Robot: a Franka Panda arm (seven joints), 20 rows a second.
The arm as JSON. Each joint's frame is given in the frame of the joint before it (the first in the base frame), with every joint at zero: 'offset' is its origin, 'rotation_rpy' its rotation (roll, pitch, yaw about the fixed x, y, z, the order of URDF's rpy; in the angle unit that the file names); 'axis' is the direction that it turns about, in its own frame. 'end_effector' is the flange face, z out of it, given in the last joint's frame.
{
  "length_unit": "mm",
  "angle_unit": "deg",
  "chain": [
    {
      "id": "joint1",
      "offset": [
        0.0,
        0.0,
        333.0
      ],
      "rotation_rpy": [
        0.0,
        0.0,
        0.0
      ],
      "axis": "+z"
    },
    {
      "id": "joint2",
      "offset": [
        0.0,
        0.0,
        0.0
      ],
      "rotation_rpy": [
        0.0,
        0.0,
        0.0
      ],
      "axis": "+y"
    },
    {
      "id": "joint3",
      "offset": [
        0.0,
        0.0,
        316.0
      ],
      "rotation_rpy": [
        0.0,
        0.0,
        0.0
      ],
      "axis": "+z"
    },
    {
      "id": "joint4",
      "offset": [
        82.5,
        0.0,
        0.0
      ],
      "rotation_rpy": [
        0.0,
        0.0,
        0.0
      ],
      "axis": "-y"
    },
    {
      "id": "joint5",
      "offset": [
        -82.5,
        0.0,
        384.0
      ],
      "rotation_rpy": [
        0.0,
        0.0,
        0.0
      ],
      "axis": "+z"
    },
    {
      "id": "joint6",
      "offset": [
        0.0,
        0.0,
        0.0
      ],
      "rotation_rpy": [
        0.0,
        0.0,
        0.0
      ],
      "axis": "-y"
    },
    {
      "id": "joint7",
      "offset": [
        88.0,
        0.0,
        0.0
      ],
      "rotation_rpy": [
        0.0,
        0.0,
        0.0
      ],
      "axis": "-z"
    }
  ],
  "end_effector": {
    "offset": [
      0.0,
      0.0,
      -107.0
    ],
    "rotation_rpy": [
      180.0,
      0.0,
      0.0
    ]
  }
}
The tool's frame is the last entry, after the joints.
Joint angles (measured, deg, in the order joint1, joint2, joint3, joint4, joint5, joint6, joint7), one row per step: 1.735, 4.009, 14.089, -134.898, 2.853, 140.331, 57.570; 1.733, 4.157, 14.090, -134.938, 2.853, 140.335, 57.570; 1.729, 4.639, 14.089, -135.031, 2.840, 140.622, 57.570; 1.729, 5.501, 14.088, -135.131, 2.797, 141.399, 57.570; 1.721, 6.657, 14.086, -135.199, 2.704, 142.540, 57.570; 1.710, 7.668, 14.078, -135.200, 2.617, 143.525, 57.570; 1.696, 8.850, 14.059, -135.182, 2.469, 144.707, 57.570; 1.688, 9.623, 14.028, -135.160, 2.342, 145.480, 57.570; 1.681, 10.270, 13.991, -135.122, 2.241, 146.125, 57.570; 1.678, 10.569, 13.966, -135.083, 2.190, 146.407, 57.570; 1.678, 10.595, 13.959, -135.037, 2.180, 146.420, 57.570; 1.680, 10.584, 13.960, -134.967, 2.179, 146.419, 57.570; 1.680, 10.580, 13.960, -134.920, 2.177, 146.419, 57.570; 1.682, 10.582, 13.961, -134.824, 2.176, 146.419, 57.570; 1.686, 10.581, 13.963, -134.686, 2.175, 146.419, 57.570; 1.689, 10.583, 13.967, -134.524, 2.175, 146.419, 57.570; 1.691, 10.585, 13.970, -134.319, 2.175, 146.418, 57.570; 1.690, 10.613, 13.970, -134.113, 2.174, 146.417, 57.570; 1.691, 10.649, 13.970, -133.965, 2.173, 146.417, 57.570; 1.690, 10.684, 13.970, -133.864, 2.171, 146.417, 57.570
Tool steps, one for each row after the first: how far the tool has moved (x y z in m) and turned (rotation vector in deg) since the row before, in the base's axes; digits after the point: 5 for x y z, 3 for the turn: -0.00030, -0.00007, -0.00155, -0.014, 0.183, -0.001; -0.00029, -0.00009, -0.00436, 0.019, 0.290, -0.008; 0.00024, 0.00010, -0.00691, 0.103, 0.195, -0.007; 0.00075, 0.00019, -0.00866, 0.159, 0.096, 0.000; 0.00087, 0.00015, -0.00721, 0.149, 0.039, -0.008; 0.00105, 0.00013, -0.00827, 0.160, -0.011, 0.012; 0.00070, -0.00005, -0.00536, 0.089, -0.022, 0.014; 0.00068, -0.00011, -0.00437, 0.081, -0.034, -0.004; 0.00042, -0.00009, -0.00191, 0.036, -0.022, -0.006; 0.00030, 0.00001, 0.00009, 0.008, -0.033, -0.002; 0.00045, 0.00013, 0.00055, 0.018, -0.078, 0.001; 0.00030, 0.00007, 0.00034, 0.012, -0.050, 0.000; 0.00060, 0.00017, 0.00061, 0.025, -0.091, 0.000; 0.00086, 0.00025, 0.00092, 0.037, -0.134, 0.001; 0.00100, 0.00029, 0.00106, 0.044, -0.154, 0.000; 0.00128, 0.00034, 0.00134, 0.055, -0.194, -0.004; 0.00126, 0.00028, 0.00112, 0.053, -0.170, -0.009; 0.00088, 0.00022, 0.00067, 0.038, -0.107, -0.005; 0.00059, 0.00013, 0.00037, 0.025, -0.063, -0.004
